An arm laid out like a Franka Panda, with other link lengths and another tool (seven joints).
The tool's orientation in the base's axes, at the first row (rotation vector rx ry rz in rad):
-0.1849 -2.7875 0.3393
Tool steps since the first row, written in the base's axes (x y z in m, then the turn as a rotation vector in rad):
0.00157 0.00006 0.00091 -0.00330 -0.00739 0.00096
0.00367 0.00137 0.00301 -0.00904 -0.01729 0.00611
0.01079 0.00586 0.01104 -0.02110 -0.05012 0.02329
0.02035 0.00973 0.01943 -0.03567 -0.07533 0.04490
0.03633 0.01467 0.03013 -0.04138 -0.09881 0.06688
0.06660 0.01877 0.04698 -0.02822 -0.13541 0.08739
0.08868 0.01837 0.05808 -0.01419 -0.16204 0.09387
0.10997 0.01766 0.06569 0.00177 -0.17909 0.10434
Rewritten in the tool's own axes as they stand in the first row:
-0.00119 -0.00003 -0.00137 0.00217 -0.00765 0.00178
-0.00230 0.00088 -0.00428 0.00747 -0.01900 0.00106
-0.00581 0.00379 -0.01498 0.01857 -0.05604 -0.00375
-0.01160 0.00623 -0.02670 0.03462 -0.08709 -0.01341
-0.02253 0.00968 -0.04291 0.04276 -0.11578 -0.02673
-0.04515 0.01202 -0.06937 0.03057 -0.15509 -0.04223
-0.06258 0.01076 -0.08685 0.01496 -0.18115 -0.04724
-0.08037 0.01002 -0.10080 0.00033 -0.19883 -0.05858

